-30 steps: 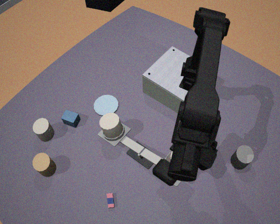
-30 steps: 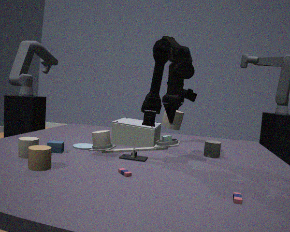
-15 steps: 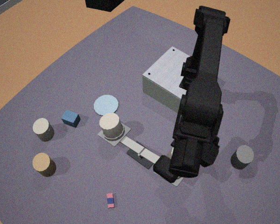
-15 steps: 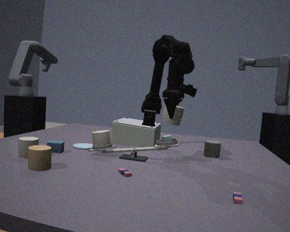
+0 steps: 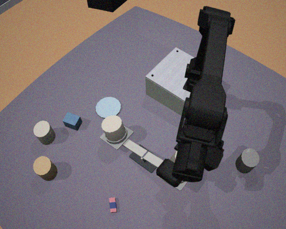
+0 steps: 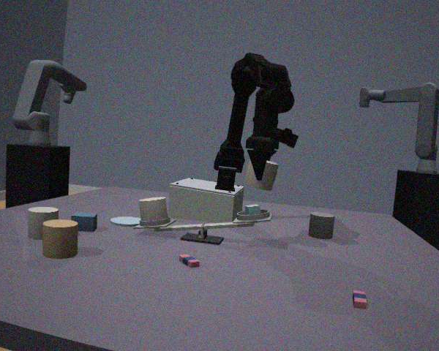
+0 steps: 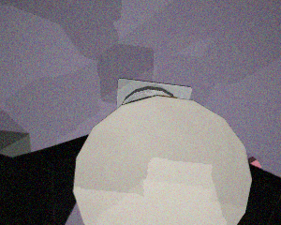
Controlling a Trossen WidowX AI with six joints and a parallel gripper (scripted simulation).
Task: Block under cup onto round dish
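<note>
The pale-green block lies 1 cm to the right of my gripper tip and 8 cm below it. Round my gripper tip: pale blue round dish (15 cm behind, 36 cm to the right, 17 cm below); then grey cylinder (17 cm behind, 20 cm to the left, 13 cm below); then tan cylinder (18 cm ahead, 41 cm to the right, 13 cm below).
</note>
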